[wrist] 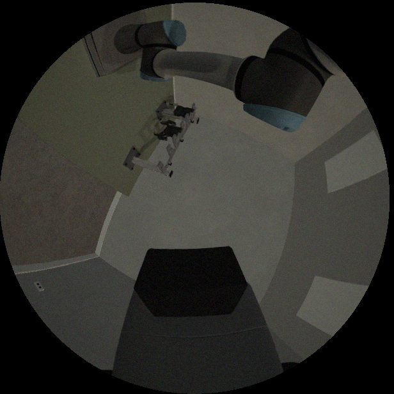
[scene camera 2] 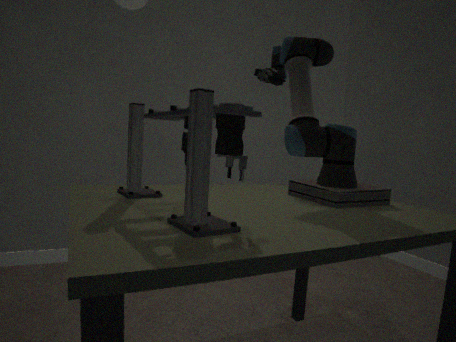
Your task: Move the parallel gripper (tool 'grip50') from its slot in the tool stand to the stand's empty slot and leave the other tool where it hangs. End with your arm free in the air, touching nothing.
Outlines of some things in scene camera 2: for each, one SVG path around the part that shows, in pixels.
A parallel gripper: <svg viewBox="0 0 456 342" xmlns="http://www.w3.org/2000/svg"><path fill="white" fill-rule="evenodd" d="M216 113L218 137L215 154L218 154L217 157L226 157L226 167L228 167L227 178L231 178L234 159L239 159L239 181L244 181L244 170L247 168L248 156L242 156L243 130L245 130L245 116ZM219 104L219 107L232 108L232 105L237 105L237 109L241 109L242 105L244 106L243 104L237 103Z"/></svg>
